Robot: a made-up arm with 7 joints.
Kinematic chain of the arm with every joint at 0, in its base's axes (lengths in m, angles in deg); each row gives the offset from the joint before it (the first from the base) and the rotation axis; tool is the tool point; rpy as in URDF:
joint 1: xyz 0 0 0.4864 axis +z
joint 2: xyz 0 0 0 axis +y
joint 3: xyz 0 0 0.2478 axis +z
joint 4: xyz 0.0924 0 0 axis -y
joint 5: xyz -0.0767 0 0.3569 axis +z
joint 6: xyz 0 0 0 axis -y
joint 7: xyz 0.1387 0 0 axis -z
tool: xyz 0 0 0 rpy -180 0 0
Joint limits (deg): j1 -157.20..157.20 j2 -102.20..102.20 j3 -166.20..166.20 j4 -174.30..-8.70 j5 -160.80..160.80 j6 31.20..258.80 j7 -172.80..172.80
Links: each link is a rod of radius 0.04 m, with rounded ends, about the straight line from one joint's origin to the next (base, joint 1, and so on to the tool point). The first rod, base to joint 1, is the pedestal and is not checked.
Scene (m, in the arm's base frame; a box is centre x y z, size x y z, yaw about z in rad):
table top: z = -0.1
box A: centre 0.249 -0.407 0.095 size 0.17 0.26 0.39 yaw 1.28
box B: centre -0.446 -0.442 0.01 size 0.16 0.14 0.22 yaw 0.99
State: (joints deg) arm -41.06 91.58 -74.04 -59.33 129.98 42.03 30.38
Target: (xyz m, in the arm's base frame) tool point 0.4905 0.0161 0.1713
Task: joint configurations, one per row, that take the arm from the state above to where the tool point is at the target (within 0.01 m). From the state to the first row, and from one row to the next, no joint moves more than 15 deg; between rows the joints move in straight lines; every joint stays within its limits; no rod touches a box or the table.
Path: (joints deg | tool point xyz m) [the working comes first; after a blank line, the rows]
Joints at the target: 11.44 54.13 -20.69 -109.48 105.76 31.20 30.38
Straight joint move there: touches box A.

1: -36.75 78.72 -71.22 -71.53 124.09 40.22 30.38 | 0.1932 -0.6677 0.3571
2: -32.44 65.87 -68.39 -83.74 118.20 38.42 30.38 | 0.1829 -0.6461 0.4038
3: -28.12 53.01 -65.57 -95.94 112.31 36.62 30.38 | 0.1821 -0.6085 0.4254
4: -23.81 40.15 -62.75 -108.15 106.42 34.81 30.38 | 0.1943 -0.5565 0.4288
5: -19.50 27.29 -59.93 -120.35 100.54 33.01 30.38 | 0.2186 -0.4895 0.4239
6: -15.19 14.44 -57.10 -132.55 94.65 31.20 30.38 | 0.2490 -0.4070 0.4192
7: -6.31 27.67 -44.97 -124.86 98.35 31.20 30.38 | 0.3904 -0.3136 0.3550
8: 2.56 40.90 -32.83 -117.17 102.06 31.20 30.38 | 0.4789 -0.1633 0.2666
9: 11.44 54.13 -20.69 -109.48 105.76 31.20 30.38 | 0.4905 0.0161 0.1713

